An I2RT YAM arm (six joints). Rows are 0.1 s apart.
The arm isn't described. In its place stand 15 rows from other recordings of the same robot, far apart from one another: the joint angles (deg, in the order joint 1, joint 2, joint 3, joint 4, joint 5, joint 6), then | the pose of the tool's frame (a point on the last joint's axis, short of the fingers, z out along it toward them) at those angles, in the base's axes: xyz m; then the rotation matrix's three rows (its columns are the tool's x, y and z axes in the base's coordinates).
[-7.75 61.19 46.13 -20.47 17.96 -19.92] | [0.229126 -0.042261 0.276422], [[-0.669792 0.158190 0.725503], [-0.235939 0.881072 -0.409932], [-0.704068 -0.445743 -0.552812]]
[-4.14 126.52 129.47 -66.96 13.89 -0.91] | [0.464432 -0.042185 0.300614], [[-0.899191 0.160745 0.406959], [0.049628 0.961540 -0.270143], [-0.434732 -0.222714 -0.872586]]
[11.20 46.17 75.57 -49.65 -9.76 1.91] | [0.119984 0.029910 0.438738], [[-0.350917 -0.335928 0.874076], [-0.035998 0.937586 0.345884], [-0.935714 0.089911 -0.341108]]
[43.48 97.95 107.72 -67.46 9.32 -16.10] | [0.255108 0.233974 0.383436], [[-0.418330 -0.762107 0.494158], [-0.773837 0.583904 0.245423], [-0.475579 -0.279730 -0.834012]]
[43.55 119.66 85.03 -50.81 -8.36 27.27] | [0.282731 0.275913 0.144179], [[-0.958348 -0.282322 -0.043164], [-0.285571 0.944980 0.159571], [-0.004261 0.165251 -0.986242]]
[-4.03 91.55 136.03 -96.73 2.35 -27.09] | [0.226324 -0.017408 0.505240], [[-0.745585 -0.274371 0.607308], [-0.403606 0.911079 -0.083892], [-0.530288 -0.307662 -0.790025]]
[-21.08 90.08 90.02 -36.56 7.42 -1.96] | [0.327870 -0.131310 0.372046], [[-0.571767 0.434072 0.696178], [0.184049 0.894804 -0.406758], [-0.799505 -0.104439 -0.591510]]
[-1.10 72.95 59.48 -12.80 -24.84 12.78] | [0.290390 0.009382 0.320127], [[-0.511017 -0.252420 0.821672], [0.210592 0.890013 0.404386], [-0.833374 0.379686 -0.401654]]
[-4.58 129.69 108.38 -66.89 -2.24 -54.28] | [0.440794 -0.033914 0.173995], [[-0.645460 -0.763019 0.034408], [-0.762153 0.646370 0.036454], [-0.050055 -0.002694 -0.998743]]
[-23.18 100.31 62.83 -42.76 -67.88 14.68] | [0.300713 -0.092885 0.185634], [[-0.875418 0.233315 0.423329], [0.478648 0.296341 0.826486], [0.067382 0.926146 -0.371098]]
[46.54 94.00 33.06 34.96 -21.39 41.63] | [0.201184 0.231177 0.144908], [[-0.824018 -0.473563 0.311018], [0.029718 0.512072 0.858428], [-0.565783 0.716603 -0.407884]]
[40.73 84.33 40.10 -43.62 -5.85 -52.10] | [0.160882 0.143316 0.138968], [[0.049306 -0.998052 -0.038224], [-0.993415 -0.052967 0.101589], [-0.103416 0.032964 -0.994092]]
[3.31 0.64 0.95 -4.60 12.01 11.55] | [0.109447 -0.001090 0.169635], [[-0.042998 0.162580 0.985758], [0.193681 0.969309 -0.151419], [-0.980122 0.184412 -0.073167]]
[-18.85 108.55 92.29 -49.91 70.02 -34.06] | [0.359030 -0.157926 0.273968], [[-0.980264 -0.095681 -0.172998], [0.132450 0.331783 -0.934011], [0.146765 -0.938491 -0.312562]]
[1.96 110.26 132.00 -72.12 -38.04 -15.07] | [0.380863 0.034984 0.429048], [[-0.634253 -0.605385 0.480865], [-0.226595 0.740223 0.633028], [-0.739174 0.292538 -0.606666]]
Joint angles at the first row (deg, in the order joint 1, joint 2, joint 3, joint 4, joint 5, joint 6):
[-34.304, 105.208, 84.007, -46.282, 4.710, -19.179]
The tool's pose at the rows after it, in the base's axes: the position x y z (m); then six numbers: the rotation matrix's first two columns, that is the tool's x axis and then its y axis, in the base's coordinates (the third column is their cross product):
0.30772, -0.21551, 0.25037, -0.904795, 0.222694, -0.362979, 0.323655, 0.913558, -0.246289
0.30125, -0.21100, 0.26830, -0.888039, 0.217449, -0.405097, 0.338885, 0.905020, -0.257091
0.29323, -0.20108, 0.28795, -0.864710, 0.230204, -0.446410, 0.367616, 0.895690, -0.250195
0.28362, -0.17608, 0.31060, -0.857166, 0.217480, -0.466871, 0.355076, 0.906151, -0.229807
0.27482, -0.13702, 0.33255, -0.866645, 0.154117, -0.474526, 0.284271, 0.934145, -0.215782
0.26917, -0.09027, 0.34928, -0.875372, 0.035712, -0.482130, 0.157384, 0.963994, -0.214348
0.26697, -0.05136, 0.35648, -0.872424, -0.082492, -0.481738, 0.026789, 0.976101, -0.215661
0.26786, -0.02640, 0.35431, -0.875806, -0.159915, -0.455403, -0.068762, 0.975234, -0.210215
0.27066, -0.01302, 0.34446, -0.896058, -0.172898, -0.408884, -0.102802, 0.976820, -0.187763
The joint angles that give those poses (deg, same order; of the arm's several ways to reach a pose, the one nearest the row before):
[-34.327, 102.695, 84.009, -46.239, 7.180, -19.202]
[-34.304, 99.745, 84.007, -46.456, 7.289, -18.873]
[-33.714, 96.247, 84.007, -47.768, 7.267, -16.906]
[-31.114, 91.569, 84.006, -51.746, 6.765, -14.983]
[-25.758, 86.455, 84.008, -56.730, 6.415, -13.846]
[-17.737, 82.193, 84.007, -60.554, 6.415, -13.540]
[-10.043, 80.117, 83.985, -62.609, 6.481, -13.584]
[-4.776, 80.139, 83.898, -64.292, 6.458, -13.519]
[-1.913, 81.318, 83.263, -65.931, 6.415, -11.771]

